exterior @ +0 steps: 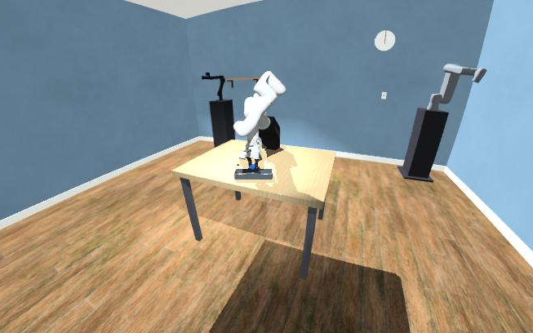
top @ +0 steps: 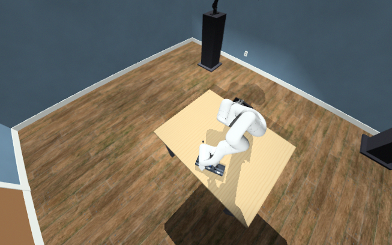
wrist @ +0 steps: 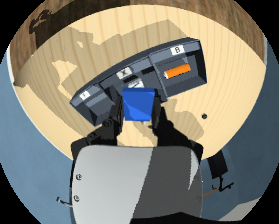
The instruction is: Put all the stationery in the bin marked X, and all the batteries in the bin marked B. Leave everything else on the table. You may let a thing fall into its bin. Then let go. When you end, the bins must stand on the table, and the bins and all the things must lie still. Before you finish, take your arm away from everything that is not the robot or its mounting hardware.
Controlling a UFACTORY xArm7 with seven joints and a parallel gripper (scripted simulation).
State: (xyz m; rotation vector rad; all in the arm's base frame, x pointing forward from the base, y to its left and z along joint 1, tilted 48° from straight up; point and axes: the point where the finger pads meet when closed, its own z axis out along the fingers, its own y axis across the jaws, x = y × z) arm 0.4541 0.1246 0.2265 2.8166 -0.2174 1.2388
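Now: hand 20 mm above the blue block. The rest, counted from my hand: dark double bin (10 mm ahead, 70 mm below); pencil sharpener (70 mm below); orange battery (20 mm ahead, 80 mm to the right, 70 mm below).
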